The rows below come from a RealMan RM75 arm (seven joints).
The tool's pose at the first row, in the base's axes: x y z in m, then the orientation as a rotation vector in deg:
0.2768, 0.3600, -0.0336, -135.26, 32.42, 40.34
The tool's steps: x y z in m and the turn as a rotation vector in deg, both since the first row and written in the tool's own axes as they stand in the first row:
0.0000, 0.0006, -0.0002, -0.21, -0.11, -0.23
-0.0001, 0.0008, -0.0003, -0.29, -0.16, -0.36
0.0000, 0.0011, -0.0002, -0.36, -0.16, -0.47
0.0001, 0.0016, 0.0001, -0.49, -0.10, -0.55
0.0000, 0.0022, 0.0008, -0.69, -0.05, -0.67
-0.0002, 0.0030, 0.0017, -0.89, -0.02, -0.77
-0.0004, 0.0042, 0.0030, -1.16, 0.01, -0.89
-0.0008, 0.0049, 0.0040, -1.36, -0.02, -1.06
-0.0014, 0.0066, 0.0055, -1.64, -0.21, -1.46
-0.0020, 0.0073, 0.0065, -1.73, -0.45, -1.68
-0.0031, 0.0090, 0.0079, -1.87, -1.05, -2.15
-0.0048, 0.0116, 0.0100, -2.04, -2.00, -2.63
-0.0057, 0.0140, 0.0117, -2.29, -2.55, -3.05
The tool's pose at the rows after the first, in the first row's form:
0.2765, 0.3594, -0.0337, -135.43, 32.04, 40.45
0.2764, 0.3592, -0.0337, -135.50, 31.85, 40.49
0.2763, 0.3591, -0.0339, -135.57, 31.70, 40.47
0.2760, 0.3589, -0.0344, -135.73, 31.59, 40.42
0.2753, 0.3589, -0.0351, -135.96, 31.42, 40.40
0.2744, 0.3590, -0.0359, -136.17, 31.27, 40.41
0.2732, 0.3590, -0.0372, -136.44, 31.07, 40.44
0.2722, 0.3592, -0.0379, -136.63, 30.80, 40.48
0.2703, 0.3591, -0.0393, -136.85, 30.16, 40.64
0.2691, 0.3594, -0.0399, -136.84, 29.77, 40.86
0.2668, 0.3593, -0.0409, -136.72, 28.90, 41.39
0.2634, 0.3591, -0.0424, -136.46, 27.86, 42.33
0.2608, 0.3587, -0.0440, -136.46, 27.05, 42.88

